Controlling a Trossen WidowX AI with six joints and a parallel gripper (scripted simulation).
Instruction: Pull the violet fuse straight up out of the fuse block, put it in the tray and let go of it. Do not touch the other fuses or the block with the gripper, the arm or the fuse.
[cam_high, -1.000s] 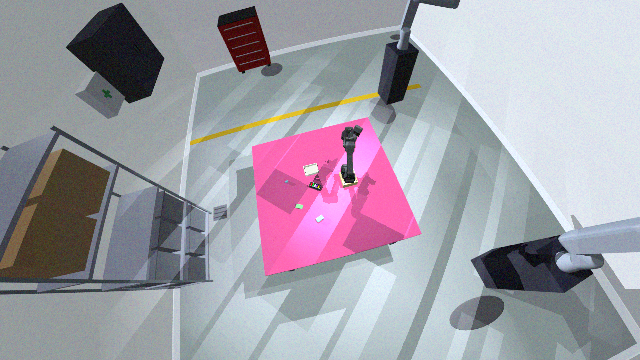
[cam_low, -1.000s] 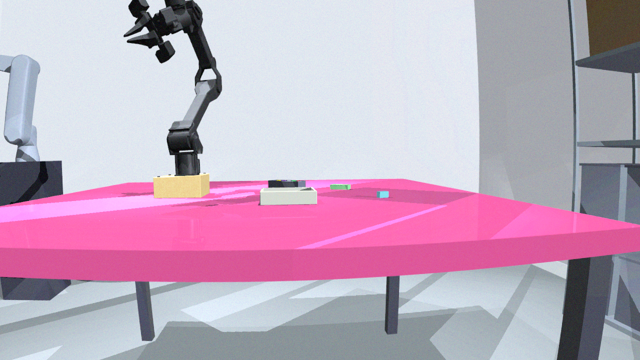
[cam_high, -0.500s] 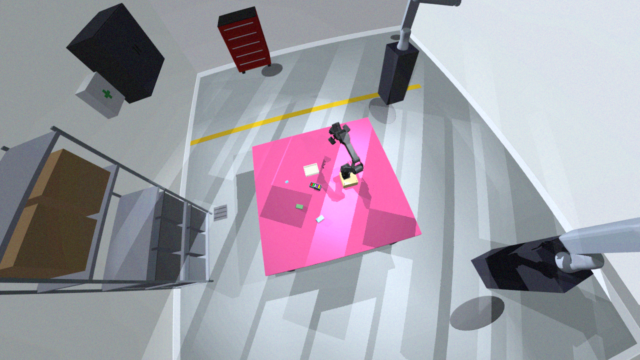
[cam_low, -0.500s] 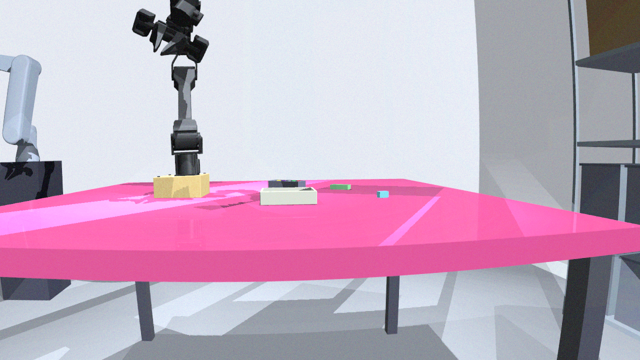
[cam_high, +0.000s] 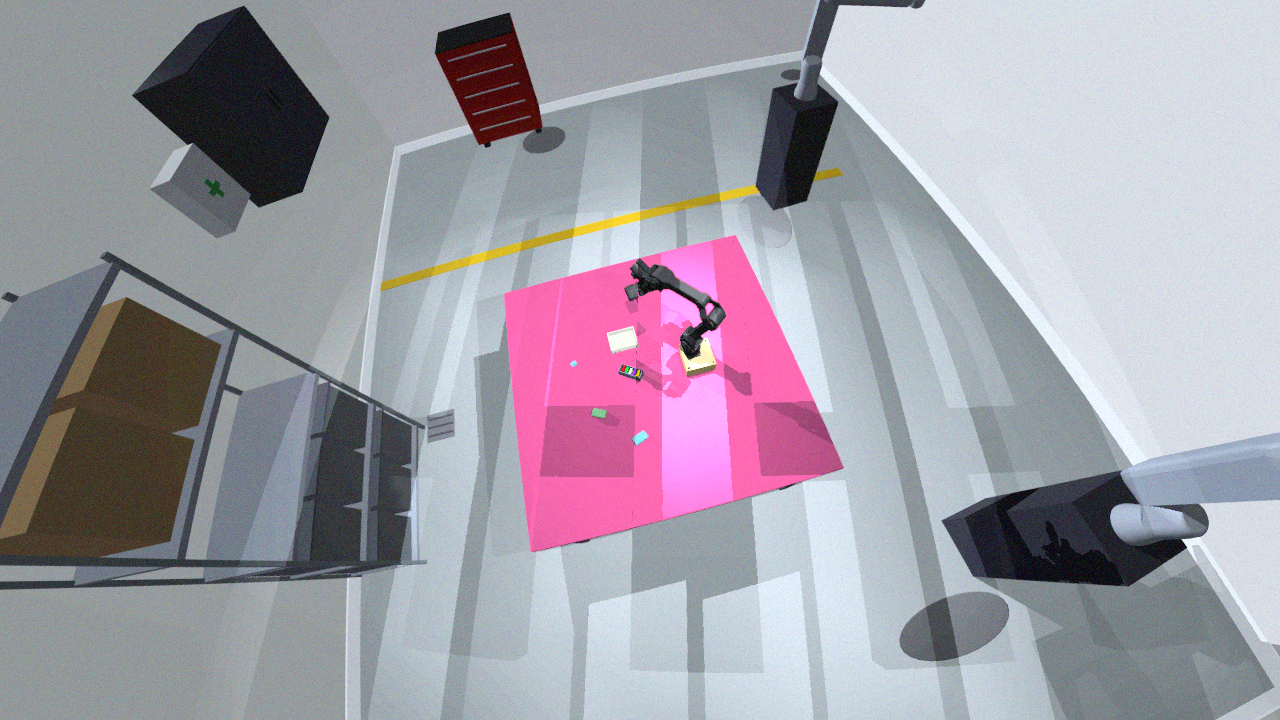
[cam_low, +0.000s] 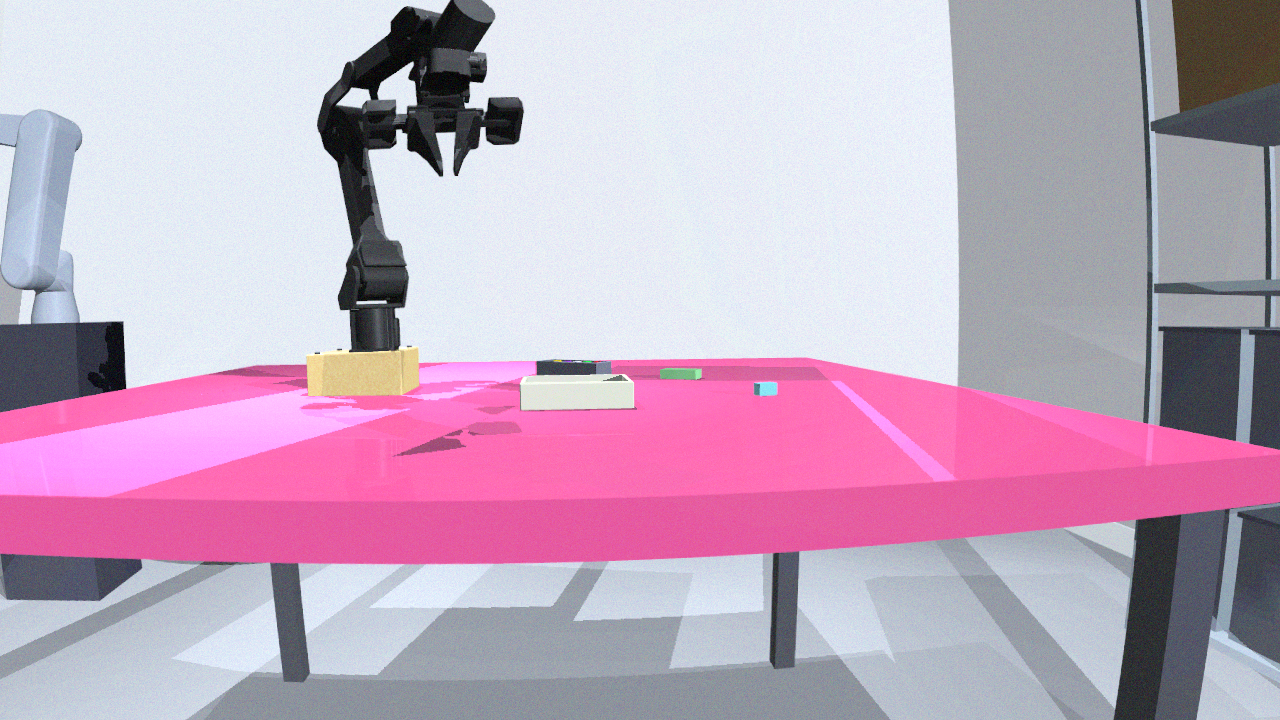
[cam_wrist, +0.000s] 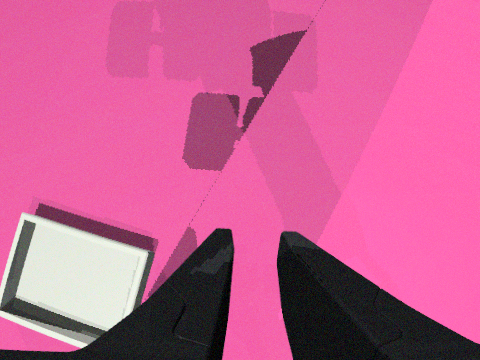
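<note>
The tray lies 15 cm ahead of my gripper tip, 6 cm to the left of it and 26 cm below it.
</note>
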